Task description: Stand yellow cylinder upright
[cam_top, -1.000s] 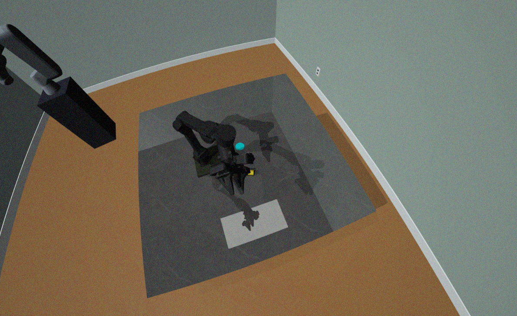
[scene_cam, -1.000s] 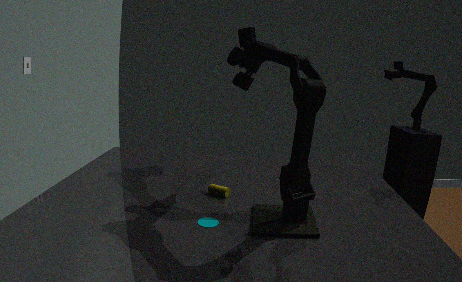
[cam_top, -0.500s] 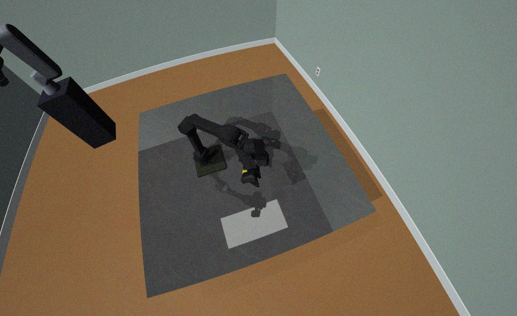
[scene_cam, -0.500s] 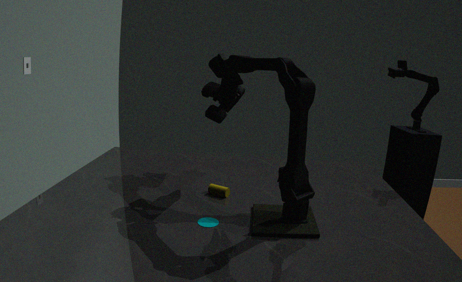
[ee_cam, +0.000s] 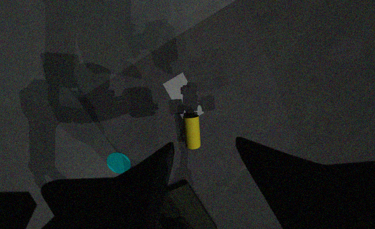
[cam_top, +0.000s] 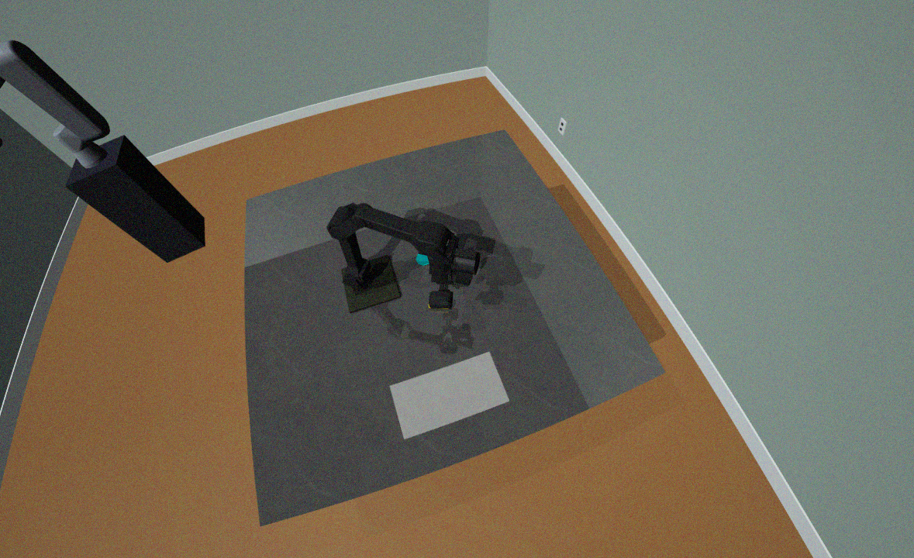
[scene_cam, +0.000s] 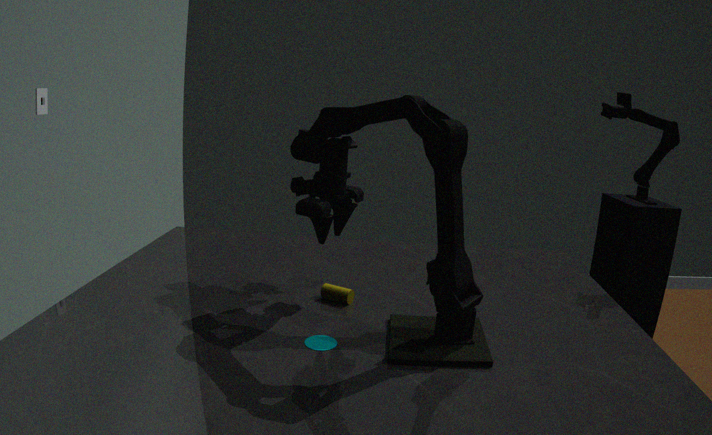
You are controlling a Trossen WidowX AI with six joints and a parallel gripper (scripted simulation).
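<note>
My gripper tip is 2 cm past the yellow cylinder, 2 cm to the right of it and 11 cm above it. Round my gripper tip: cyan circle 1 cm ahead, 23 cm to the left, 13 cm below.
</note>
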